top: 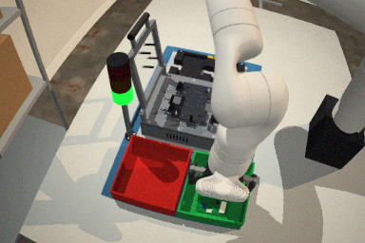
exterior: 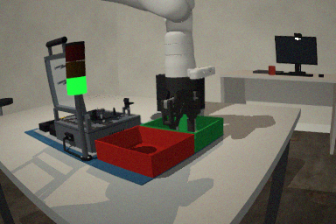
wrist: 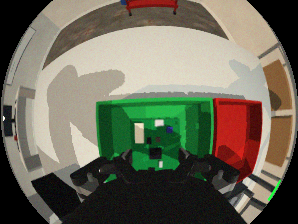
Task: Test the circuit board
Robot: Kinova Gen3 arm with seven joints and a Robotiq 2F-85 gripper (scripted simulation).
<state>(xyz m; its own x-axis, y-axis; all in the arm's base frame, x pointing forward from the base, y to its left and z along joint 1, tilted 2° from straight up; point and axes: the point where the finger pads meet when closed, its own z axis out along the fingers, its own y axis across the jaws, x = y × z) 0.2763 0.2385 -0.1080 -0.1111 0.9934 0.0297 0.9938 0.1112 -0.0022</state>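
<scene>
Now: the green bin right at my hand. Also, from my hand: tester lid (240 mm ahead, 170 mm to the right, 170 mm above); then green circuit board (10 mm below); then red bin (150 mm ahead, 20 mm to the left).
</scene>
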